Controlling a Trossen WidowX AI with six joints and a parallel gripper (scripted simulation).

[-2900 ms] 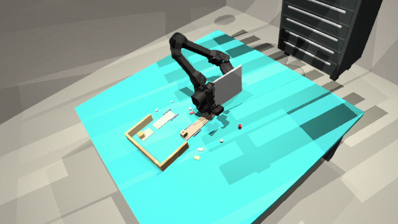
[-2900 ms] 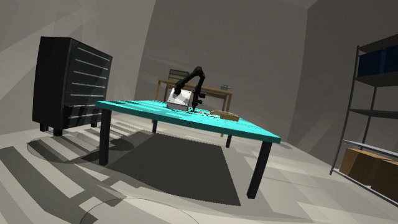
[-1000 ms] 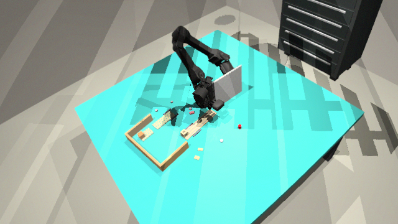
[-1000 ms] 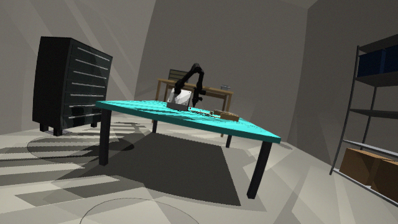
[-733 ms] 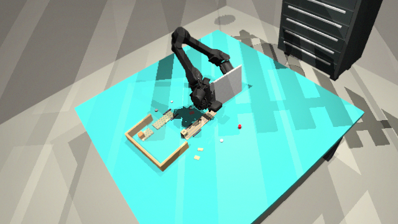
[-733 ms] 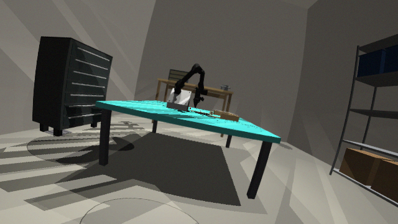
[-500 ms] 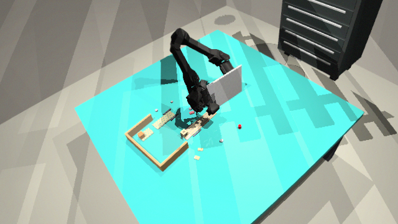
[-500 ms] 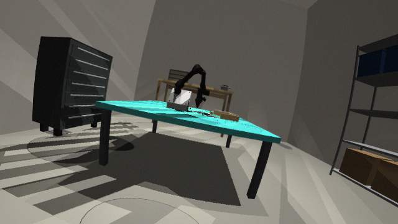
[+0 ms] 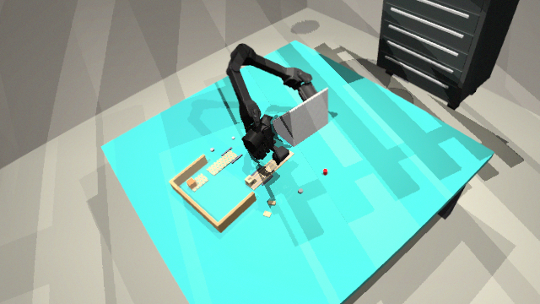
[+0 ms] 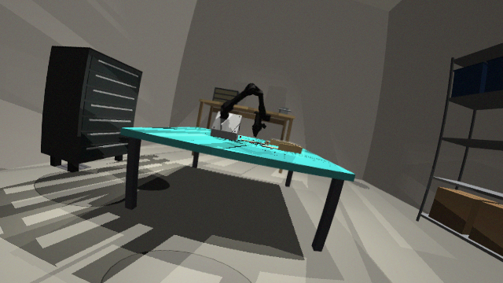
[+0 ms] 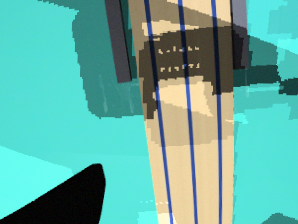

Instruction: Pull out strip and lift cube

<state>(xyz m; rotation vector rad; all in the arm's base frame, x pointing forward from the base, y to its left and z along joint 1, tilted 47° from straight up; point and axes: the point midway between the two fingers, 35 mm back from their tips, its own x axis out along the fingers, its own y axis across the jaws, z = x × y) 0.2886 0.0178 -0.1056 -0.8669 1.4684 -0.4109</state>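
Now: gripper tip 10 mm short of the pale strip and 50 mm above it. Round my gripper tip: cream cube (120 mm ahead, 20 mm to the left, 30 mm below).
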